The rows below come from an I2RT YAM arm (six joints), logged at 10 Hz.
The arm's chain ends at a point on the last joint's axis. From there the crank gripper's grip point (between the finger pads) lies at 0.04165 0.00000 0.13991 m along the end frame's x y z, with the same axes.
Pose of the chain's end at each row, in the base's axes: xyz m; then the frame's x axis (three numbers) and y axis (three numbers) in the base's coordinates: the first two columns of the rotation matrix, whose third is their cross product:
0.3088, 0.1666, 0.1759, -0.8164, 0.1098, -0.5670, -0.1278, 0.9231, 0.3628
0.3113, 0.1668, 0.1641, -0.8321, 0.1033, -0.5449, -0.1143, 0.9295, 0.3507
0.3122, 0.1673, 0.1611, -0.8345, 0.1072, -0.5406, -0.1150, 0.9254, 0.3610
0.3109, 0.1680, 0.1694, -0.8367, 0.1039, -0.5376, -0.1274, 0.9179, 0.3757
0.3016, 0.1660, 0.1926, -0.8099, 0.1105, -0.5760, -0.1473, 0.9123, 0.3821
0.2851, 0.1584, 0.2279, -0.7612, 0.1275, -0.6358, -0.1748, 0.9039, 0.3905
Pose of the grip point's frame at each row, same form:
0.3536, 0.2228, 0.0488, -0.8164, 0.1098, -0.5670, -0.1278, 0.9231, 0.3628
0.3526, 0.2206, 0.0348, -0.8321, 0.1033, -0.5449, -0.1143, 0.9295, 0.3507
0.3529, 0.2226, 0.0323, -0.8345, 0.1072, -0.5406, -0.1150, 0.9254, 0.3610
0.3506, 0.2259, 0.0414, -0.8367, 0.1039, -0.5376, -0.1274, 0.9179, 0.3757
0.3473, 0.2258, 0.0675, -0.8099, 0.1105, -0.5760, -0.1473, 0.9123, 0.3821
0.3408, 0.2208, 0.1083, -0.7612, 0.1275, -0.6358, -0.1748, 0.9039, 0.3905

